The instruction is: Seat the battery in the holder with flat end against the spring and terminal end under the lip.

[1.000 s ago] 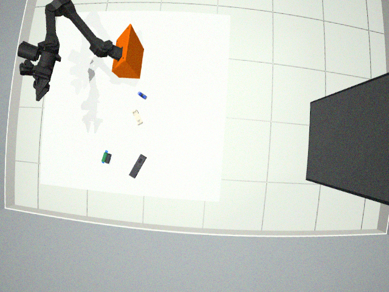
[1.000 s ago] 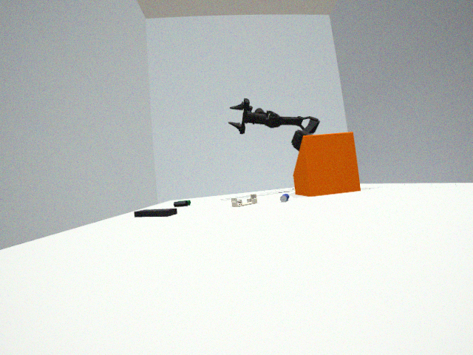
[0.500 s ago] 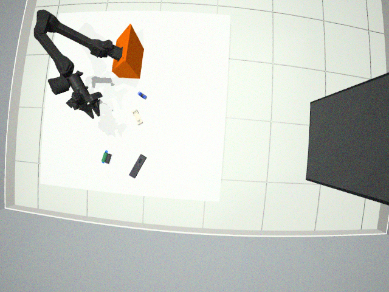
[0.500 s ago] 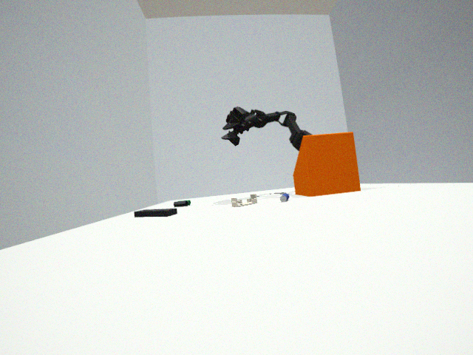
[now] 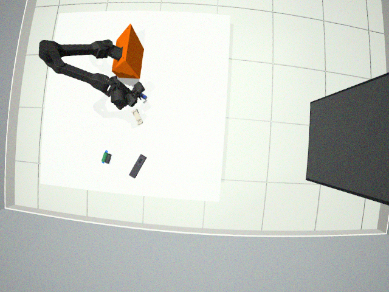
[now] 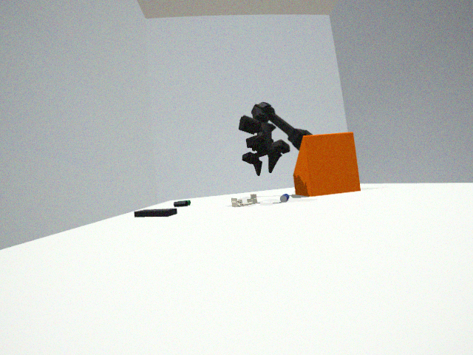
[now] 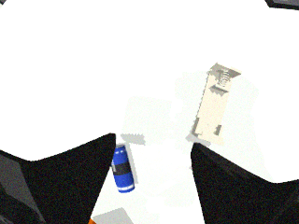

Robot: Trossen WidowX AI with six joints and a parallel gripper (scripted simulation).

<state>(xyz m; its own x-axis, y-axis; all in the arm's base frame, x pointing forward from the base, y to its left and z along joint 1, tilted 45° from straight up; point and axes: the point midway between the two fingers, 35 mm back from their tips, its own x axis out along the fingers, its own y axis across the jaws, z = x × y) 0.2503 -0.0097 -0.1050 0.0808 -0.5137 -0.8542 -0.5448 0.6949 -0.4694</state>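
The battery lies 7 cm behind my gripper tip and 9 cm below it. The rest, counted from my gripper tip: black bar 39 cm ahead, 4 cm to the right, 9 cm below.
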